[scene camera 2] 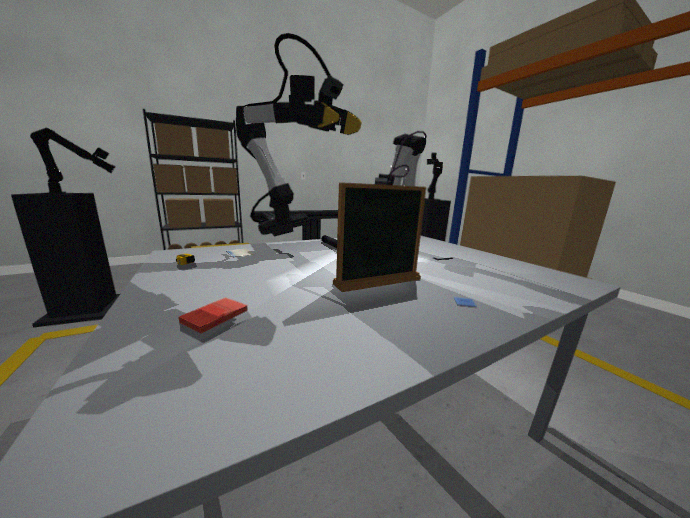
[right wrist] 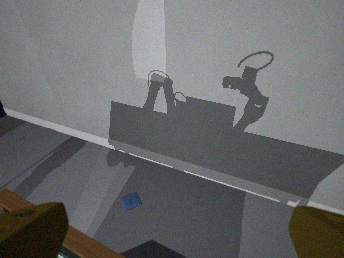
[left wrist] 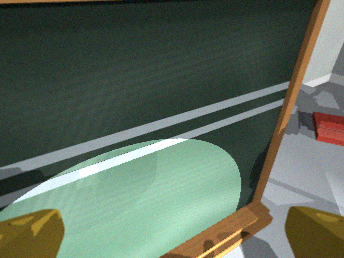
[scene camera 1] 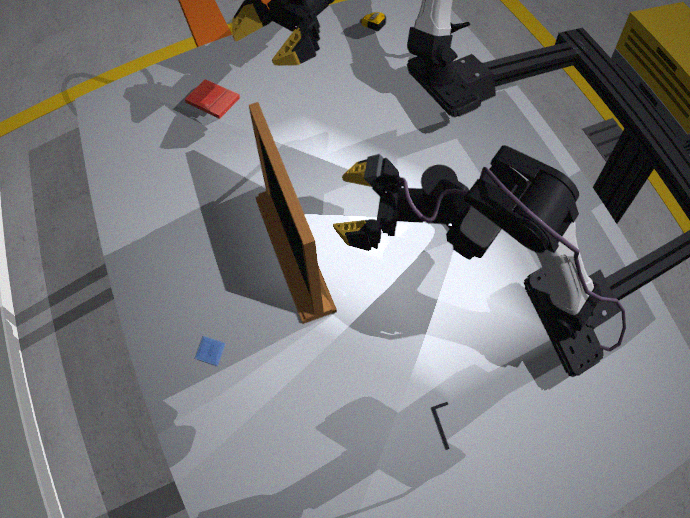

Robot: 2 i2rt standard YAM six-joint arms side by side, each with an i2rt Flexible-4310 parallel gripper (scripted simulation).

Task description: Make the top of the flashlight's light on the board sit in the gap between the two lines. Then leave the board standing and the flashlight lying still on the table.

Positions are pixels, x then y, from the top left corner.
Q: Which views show my right gripper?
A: Scene camera 2, the right wrist view and scene camera 1 only.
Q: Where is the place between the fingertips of my right gripper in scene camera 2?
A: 350,121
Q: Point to a board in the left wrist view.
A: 139,128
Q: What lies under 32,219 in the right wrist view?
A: My right gripper.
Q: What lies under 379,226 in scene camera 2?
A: A board.
